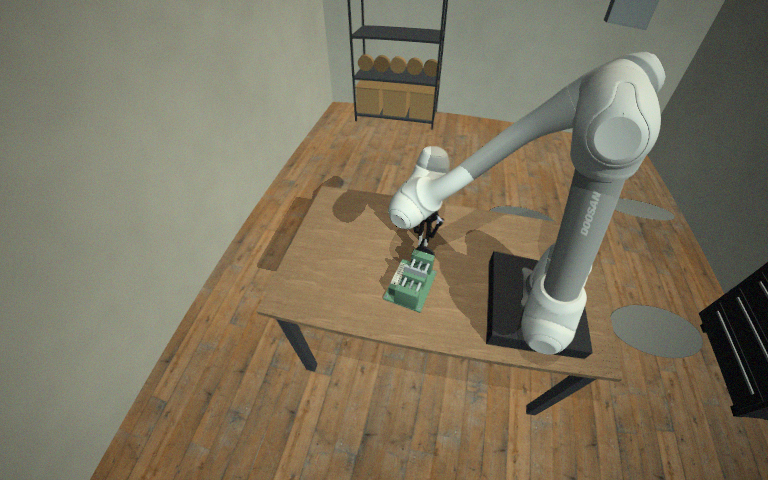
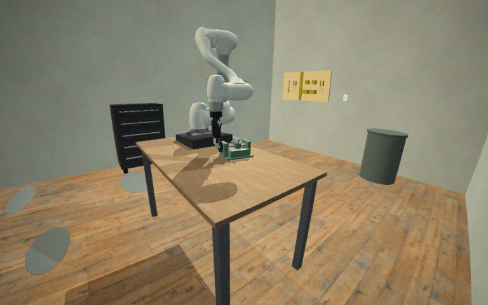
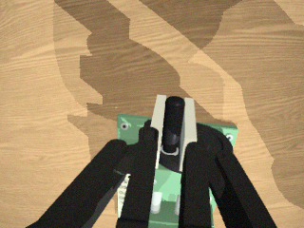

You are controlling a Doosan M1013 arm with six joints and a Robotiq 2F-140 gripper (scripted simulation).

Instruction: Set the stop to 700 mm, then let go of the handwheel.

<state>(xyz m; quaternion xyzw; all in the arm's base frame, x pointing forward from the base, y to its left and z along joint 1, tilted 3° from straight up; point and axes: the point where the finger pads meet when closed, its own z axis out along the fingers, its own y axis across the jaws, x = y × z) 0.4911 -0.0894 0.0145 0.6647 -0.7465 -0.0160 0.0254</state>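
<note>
Right now the green stop fixture is 15 cm to the left of my hand, 2 cm below it and 1 cm ahead of it. From my hand the other things lie so: black crank handle 2 cm below.
</note>
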